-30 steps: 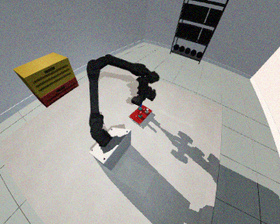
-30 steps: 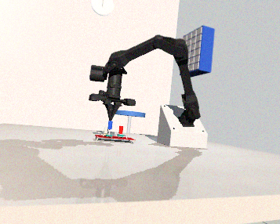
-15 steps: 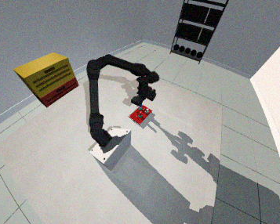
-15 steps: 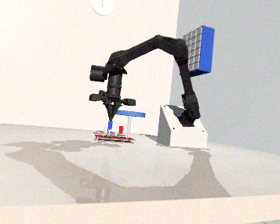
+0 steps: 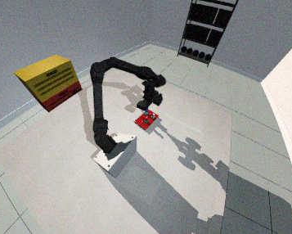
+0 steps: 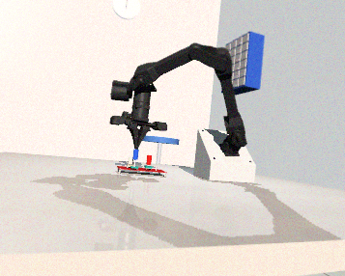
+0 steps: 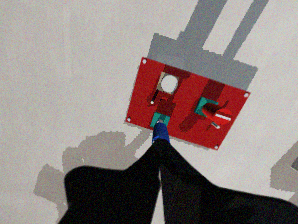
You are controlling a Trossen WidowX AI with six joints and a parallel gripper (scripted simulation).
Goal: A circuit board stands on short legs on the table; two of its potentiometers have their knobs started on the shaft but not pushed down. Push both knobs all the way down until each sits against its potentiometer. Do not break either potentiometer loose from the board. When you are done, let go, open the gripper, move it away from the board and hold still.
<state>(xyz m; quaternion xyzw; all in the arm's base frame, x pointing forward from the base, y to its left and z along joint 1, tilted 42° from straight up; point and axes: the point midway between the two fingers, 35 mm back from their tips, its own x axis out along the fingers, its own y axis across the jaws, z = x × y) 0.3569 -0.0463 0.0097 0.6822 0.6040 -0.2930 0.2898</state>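
Right now the blue knob is 10 mm below my gripper tip. From my gripper tip the other things lie so: red knob 60 mm behind, 30 mm to the right, 30 mm below.
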